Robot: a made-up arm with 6 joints. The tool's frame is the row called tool. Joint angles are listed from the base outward.
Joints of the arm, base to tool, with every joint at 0 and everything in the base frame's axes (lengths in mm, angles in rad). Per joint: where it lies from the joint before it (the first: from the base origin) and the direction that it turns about. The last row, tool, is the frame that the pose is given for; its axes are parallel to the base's.
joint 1: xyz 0 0 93 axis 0 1 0
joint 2: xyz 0 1 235 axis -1 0 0
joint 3: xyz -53 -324 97 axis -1 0 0
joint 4: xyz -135 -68 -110 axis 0 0 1
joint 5: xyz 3 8 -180 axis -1 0 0
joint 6: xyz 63 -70 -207 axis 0 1 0
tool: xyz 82 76 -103
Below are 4 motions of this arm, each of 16 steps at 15 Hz.
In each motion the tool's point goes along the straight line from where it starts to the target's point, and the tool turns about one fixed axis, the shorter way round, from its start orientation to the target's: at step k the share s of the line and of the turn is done. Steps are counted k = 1, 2, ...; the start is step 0. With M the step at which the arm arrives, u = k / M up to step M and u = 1 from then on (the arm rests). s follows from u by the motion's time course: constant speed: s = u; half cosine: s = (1 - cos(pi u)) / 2; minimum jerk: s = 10 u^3 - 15 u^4 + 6 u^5.
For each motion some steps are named. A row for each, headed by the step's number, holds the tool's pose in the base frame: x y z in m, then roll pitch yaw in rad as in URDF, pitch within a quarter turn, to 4 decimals.
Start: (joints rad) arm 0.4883 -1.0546 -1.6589 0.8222 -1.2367 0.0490
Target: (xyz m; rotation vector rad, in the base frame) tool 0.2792 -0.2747 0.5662 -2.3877 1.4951 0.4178
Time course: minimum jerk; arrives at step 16
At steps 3, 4, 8, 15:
3: -0.0481 -0.3041 0.6392 -2.5624 0.0328 -0.7698
4: -0.0293 -0.3024 0.6350 -2.5859 0.0577 -0.7832
8: 0.1071 -0.2902 0.6046 -2.7689 0.2275 -0.8993
15: 0.2784 -0.2748 0.5664 -3.0402 0.4029 -1.0974

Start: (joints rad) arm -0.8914 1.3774 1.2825 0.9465 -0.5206 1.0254
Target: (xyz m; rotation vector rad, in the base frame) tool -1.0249 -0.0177 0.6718 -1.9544 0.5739 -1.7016
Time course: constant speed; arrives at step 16
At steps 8, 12, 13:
8: -1.0237 -0.1480 0.5896 -1.5113 -0.5634 -1.6762
12: -1.0243 -0.0829 0.6307 -1.6016 -0.7424 -1.5376
13: -1.0245 -0.0666 0.6410 -1.6320 -0.7854 -1.4958

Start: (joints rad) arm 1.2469 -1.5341 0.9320 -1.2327 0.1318 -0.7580
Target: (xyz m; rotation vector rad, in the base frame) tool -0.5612 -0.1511 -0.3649 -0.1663 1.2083 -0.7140
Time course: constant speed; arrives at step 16
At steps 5, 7, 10, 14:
5: -0.6327 -0.0675 -0.1038 -1.0447 0.4590 -1.2923
7: -0.6197 -0.0827 -0.1513 -1.0236 0.5423 -1.2972
10: -0.6002 -0.1055 -0.2225 -0.9905 0.6675 -1.3009
14: -0.5742 -0.1359 -0.3174 -0.9409 0.8344 -1.2971

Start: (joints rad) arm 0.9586 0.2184 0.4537 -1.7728 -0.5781 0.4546
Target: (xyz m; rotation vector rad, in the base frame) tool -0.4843 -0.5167 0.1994 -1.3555 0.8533 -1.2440
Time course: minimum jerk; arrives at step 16
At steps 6, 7, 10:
6: -0.0918 -0.7251 0.1643 -0.6764 -0.1397 -1.3241
7: -0.1508 -0.6938 0.1696 -0.7947 -0.1488 -1.3335
10: -0.3353 -0.5958 0.1861 -1.1660 -0.1832 -1.3549

